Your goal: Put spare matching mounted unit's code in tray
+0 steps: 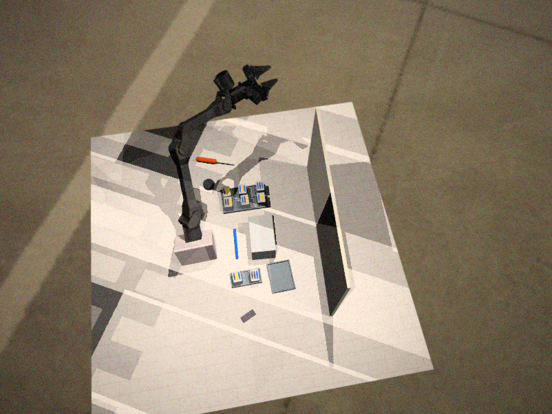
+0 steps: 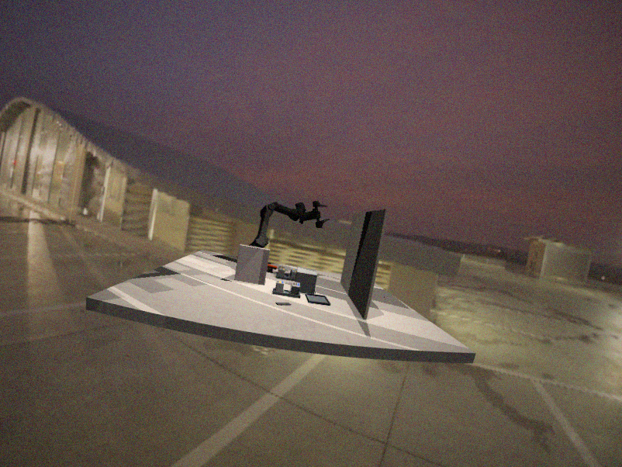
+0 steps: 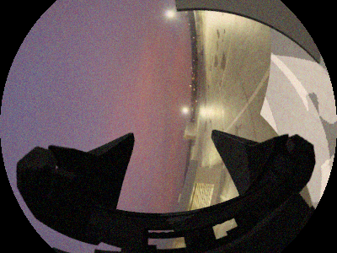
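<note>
My gripper tip is 40 cm above the dark spare, 31 cm to the left of it and 30 cm past it. From my gripper tip the other things lie so: tall upright panel (56 cm to the right, 21 cm below, 4 cm ahead); then dark disc (43 cm below, 36 cm behind, 18 cm to the right); then grey mounted unit (51 cm to the right, 39 cm below, 20 cm behind).
</note>
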